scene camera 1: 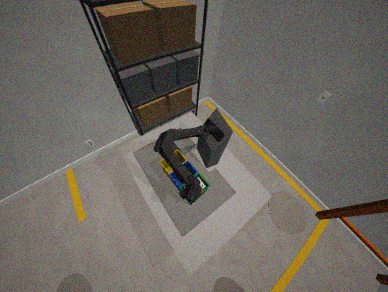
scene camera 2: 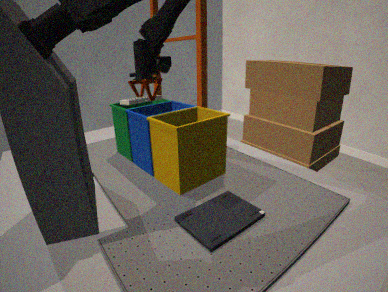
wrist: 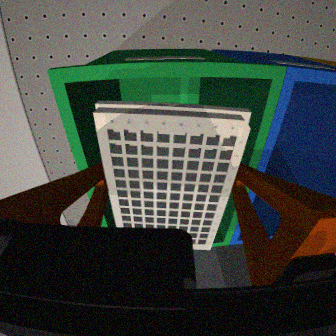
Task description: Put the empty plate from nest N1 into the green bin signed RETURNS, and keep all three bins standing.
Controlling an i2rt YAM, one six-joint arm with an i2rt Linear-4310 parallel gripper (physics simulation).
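Seen in the pictures: gripper, fingertip midpoint: (scene camera 2: 146,100) (wrist: 169,168); arm's base, link origin: (scene camera 1: 214,129) (scene camera 2: 36,38).
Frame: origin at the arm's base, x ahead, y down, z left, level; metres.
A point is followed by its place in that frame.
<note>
My gripper (scene camera 2: 145,97) {y 0.208, x 0.358, z 0.170 m} (wrist: 169,168) {y 0.208, x 0.358, z 0.170 m} is shut on a white plate (scene camera 2: 134,101) {y 0.197, x 0.291, z 0.136 m} (wrist: 175,122) {y 0.195, x 0.396, z 0.166 m}, a flat slab with a grid of dark square wells. It holds the plate over the mouth of the green bin (scene camera 2: 121,132) {y 0.300, x 0.249, z 0.171 m} (wrist: 165,70) {y 0.211, x 0.419, z 0.168 m}, close to rim height. Green rim shows around the plate in the wrist view. The blue bin (scene camera 2: 140,142) {y 0.299, x 0.241, z 0.037 m} (wrist: 305,130) {y 0.305, x 0.325, z -0.018 m} stands against the green one, and the yellow bin (scene camera 2: 165,160) {y 0.312, x 0.235, z -0.091 m} stands beside the blue one. All three are upright. The RETURNS sign and an N1 label are not readable.
A flat dark nest board (scene camera 2: 220,220) {y 0.379, x 0.216, z -0.291 m} lies on the perforated base (scene camera 2: 145,265) {y 0.391, x 0.039, z -0.270 m} in front of the yellow bin. Stacked cardboard boxes (scene camera 2: 295,100) stand behind at the right. A grey slanted pedestal (scene camera 1: 216,142) {y 0.032, x 0.049, z 0.075 m} (scene camera 2: 47,140) {y 0.179, x -0.030, z -0.106 m} stands by the arm. A shelf rack (scene camera 1: 202,65) stands near the wall.
</note>
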